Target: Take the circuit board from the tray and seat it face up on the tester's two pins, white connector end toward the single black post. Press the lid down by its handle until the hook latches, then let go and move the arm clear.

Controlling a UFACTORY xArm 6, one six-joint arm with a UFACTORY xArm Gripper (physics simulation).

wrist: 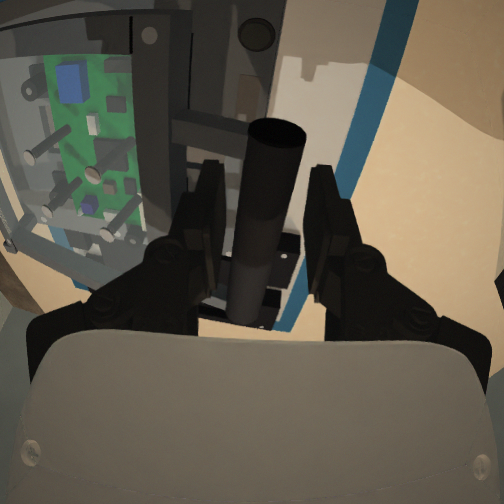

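My gripper (265, 190) is open, with its two black fingers on either side of the lid's black cylindrical handle (267, 215). A thin gap shows on each side, so the fingers are not touching it. The green circuit board (92, 135) lies face up at the upper left, under the tester's translucent grey lid (75, 150). Several grey presser pins (47, 145) on the lid point down at the board. A blue block (72, 82) sits at the board's far end and a small white part (92, 124) near its middle. I cannot see the hook.
The handle stands on a black bracket (272, 280). Dark grey tester frame bars (155, 115) run beside the board. A blue strip (370, 110) crosses the tan surface on the right. A dark round hole (256, 34) sits at the top.
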